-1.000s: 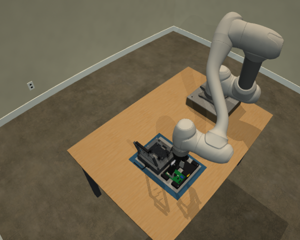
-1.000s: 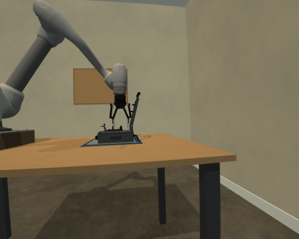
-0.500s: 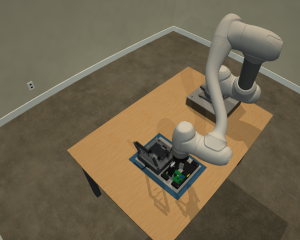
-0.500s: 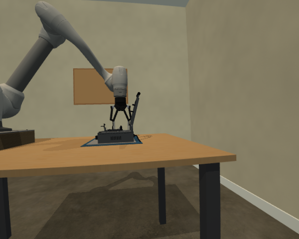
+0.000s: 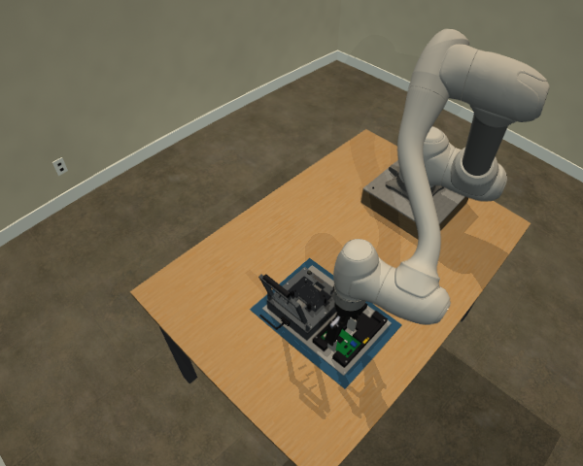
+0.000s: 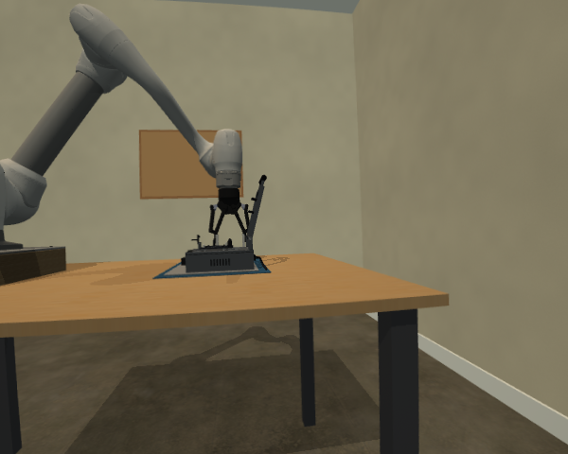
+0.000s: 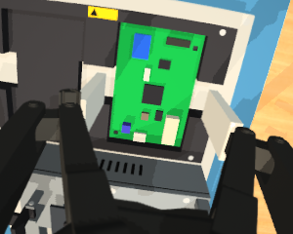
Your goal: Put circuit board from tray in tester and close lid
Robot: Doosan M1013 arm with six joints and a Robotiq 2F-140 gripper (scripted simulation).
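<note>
Now: hand 40 mm above the green circuit board. Round my hand: tester 130 mm to the right, 50 mm above, 10 mm behind; latch hook 120 mm to the right, 100 mm behind, 30 mm above; tester lid 170 mm to the right, 120 mm above, 90 mm ahead.
</note>
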